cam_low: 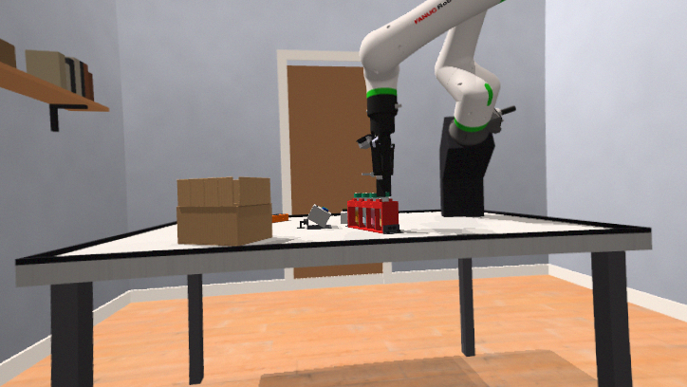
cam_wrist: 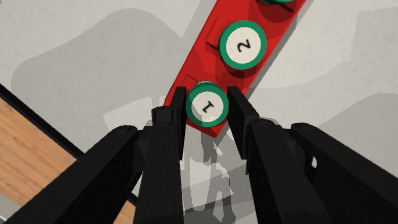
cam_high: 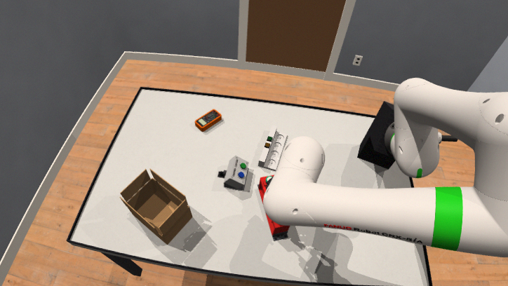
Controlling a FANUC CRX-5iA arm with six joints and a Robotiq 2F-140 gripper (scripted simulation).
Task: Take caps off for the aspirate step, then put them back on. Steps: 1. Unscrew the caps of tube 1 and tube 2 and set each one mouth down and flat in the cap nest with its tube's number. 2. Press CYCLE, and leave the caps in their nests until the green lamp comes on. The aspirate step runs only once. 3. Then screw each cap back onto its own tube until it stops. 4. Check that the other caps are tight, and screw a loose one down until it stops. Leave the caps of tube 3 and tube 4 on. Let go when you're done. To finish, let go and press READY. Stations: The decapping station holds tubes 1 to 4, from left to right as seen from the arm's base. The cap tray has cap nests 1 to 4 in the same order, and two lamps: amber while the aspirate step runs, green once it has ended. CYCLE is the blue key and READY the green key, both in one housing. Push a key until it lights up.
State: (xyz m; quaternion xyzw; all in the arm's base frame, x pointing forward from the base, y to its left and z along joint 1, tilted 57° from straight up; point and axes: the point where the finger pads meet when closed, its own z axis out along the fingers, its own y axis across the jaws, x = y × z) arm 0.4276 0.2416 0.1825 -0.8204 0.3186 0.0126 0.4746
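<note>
The cap 1 lies 30 mm below my hand. Also, from my hand: cap 2 (20 mm ahead, 50 mm to the right, 30 mm below); cap 3 (50 mm ahead, 90 mm to the right, 30 mm below); cap 4 (70 mm ahead, 140 mm to the right, 30 mm below).
</note>
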